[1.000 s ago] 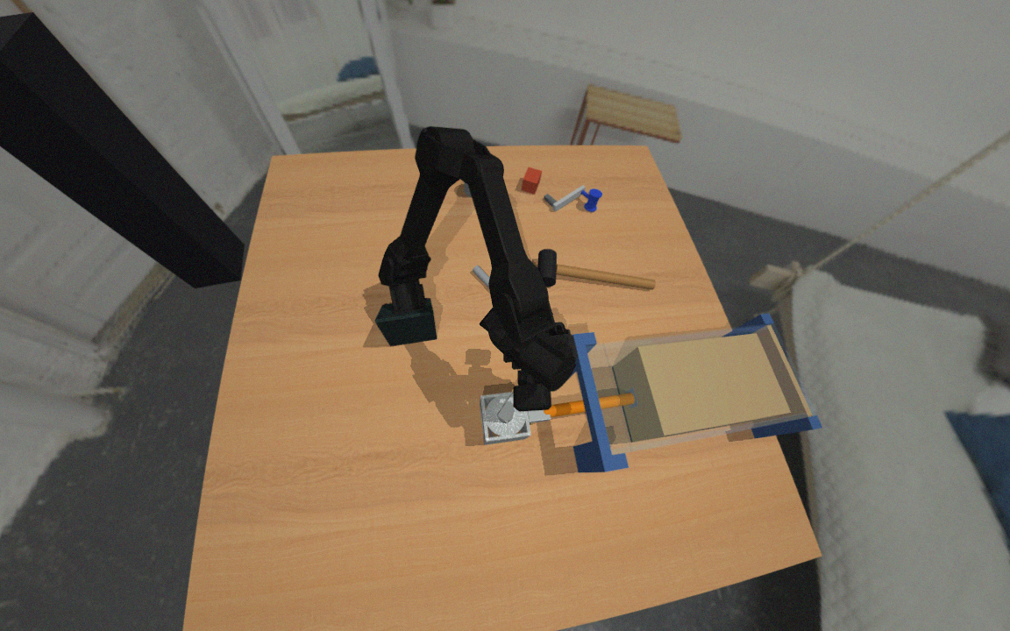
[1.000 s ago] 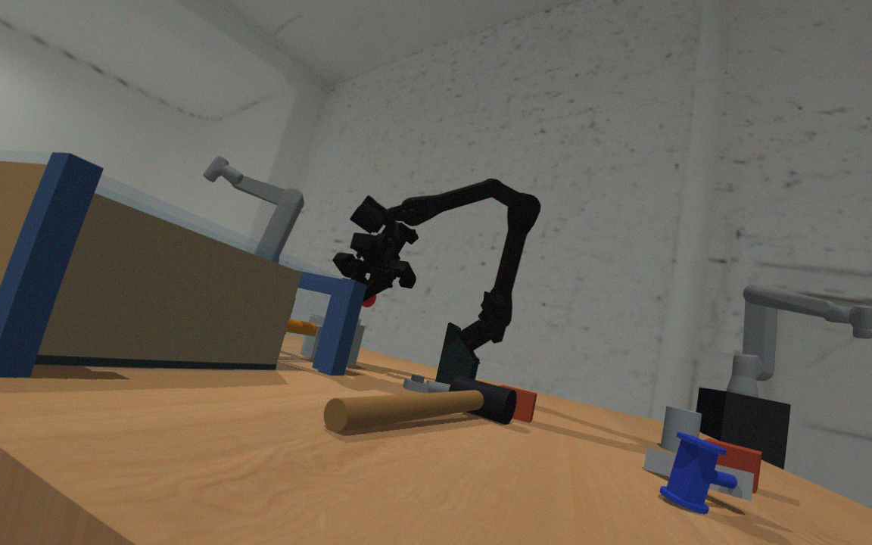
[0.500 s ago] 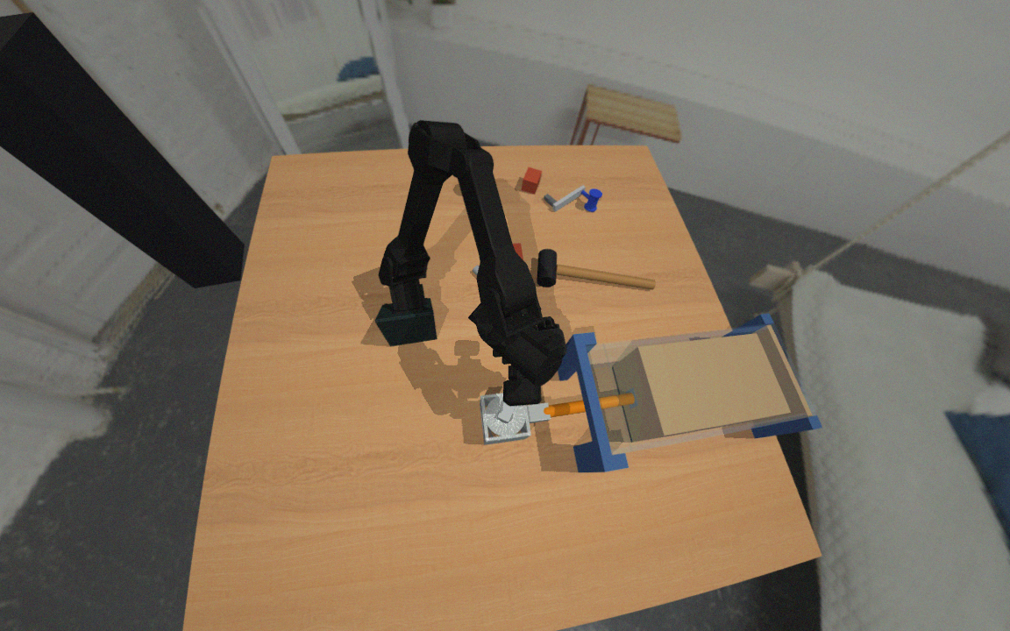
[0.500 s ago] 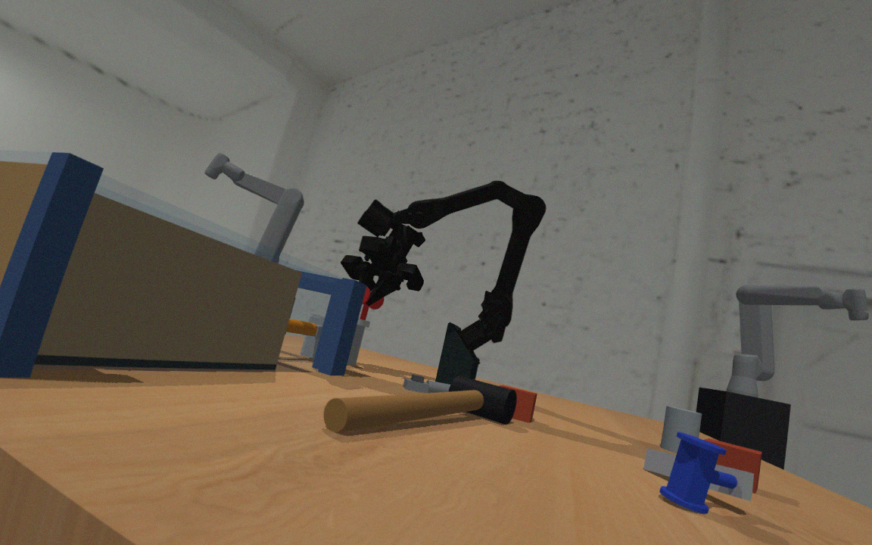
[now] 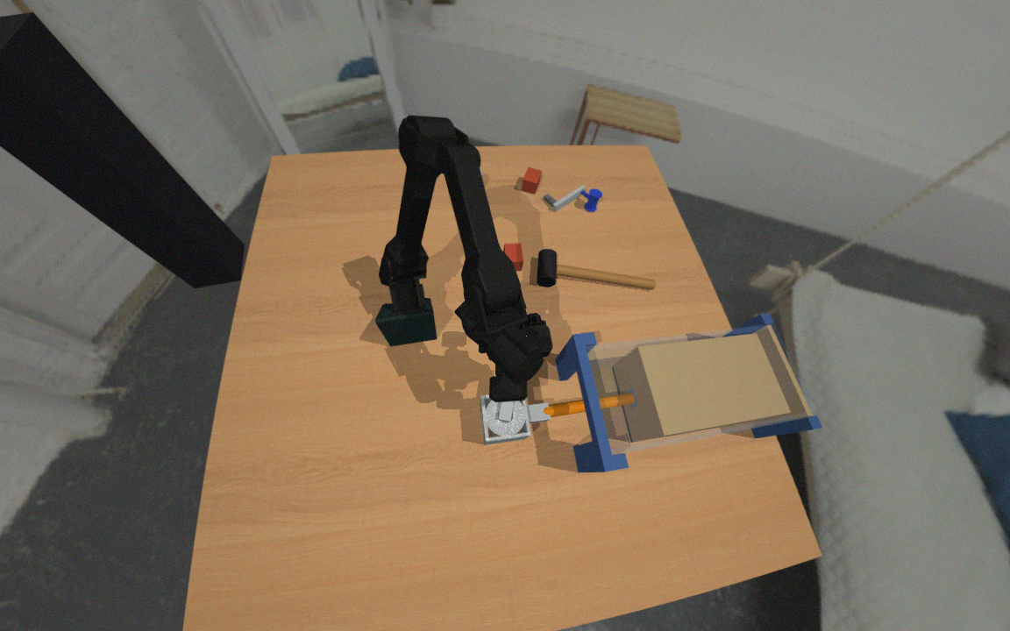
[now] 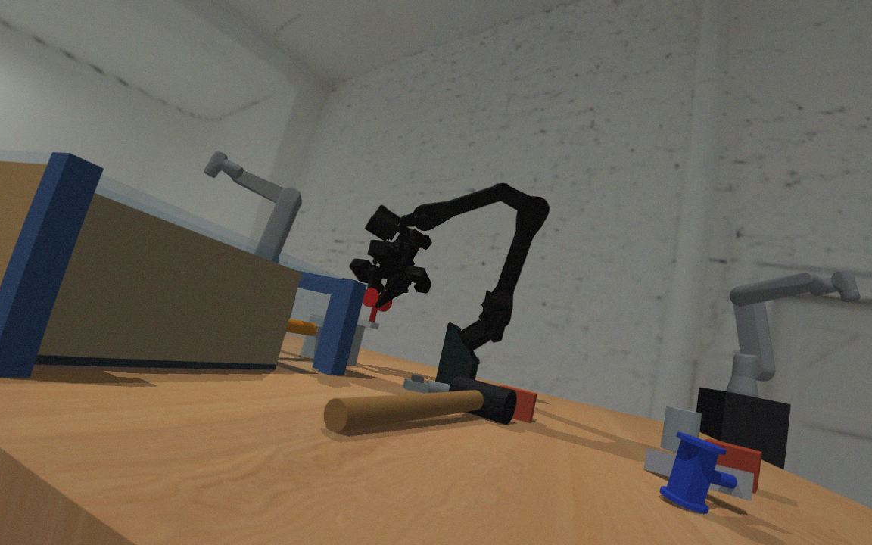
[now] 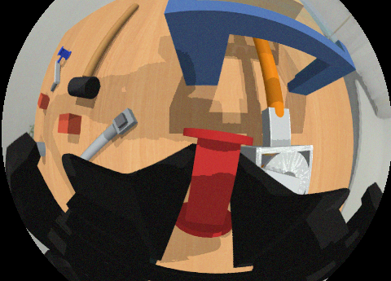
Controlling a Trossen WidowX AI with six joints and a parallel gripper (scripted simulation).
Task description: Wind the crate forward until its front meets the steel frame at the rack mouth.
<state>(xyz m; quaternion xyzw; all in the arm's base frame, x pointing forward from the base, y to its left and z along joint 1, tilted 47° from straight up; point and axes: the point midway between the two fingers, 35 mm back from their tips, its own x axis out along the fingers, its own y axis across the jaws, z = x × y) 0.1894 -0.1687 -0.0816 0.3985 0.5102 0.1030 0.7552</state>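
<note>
Right now my gripper tip is 3 cm past the red-knobbed winch handle, 3 cm to the left of it and 3 cm above it. Round my gripper tip: winch (7 cm behind, 10 cm to the right, 10 cm below); then red knob (2 cm behind); then blue steel frame (11 cm ahead, 11 cm to the right, 3 cm below).
</note>
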